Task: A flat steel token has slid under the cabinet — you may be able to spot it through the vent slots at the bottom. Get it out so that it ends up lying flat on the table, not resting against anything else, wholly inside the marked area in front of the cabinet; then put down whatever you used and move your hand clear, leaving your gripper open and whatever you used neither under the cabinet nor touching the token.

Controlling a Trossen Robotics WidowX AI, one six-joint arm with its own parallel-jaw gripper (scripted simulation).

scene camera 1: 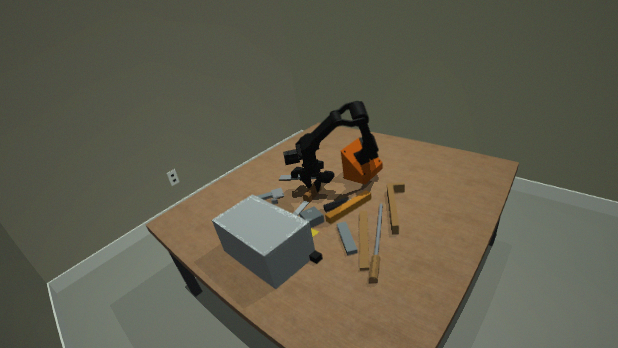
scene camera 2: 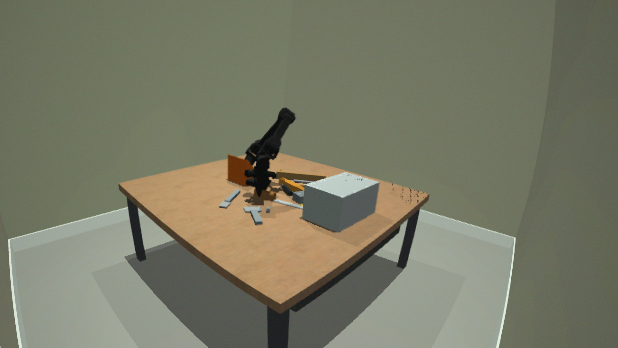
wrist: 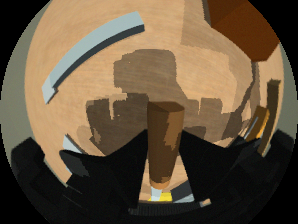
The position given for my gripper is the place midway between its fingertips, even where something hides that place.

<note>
In view: my gripper (scene camera 1: 314,191), a flat grey bar (wrist: 117,29) and a grey cabinet (scene camera 1: 274,244).
My gripper shows as well in the wrist view (wrist: 161,132). The grey cabinet also shows in scene camera 2 (scene camera 2: 337,202).
</note>
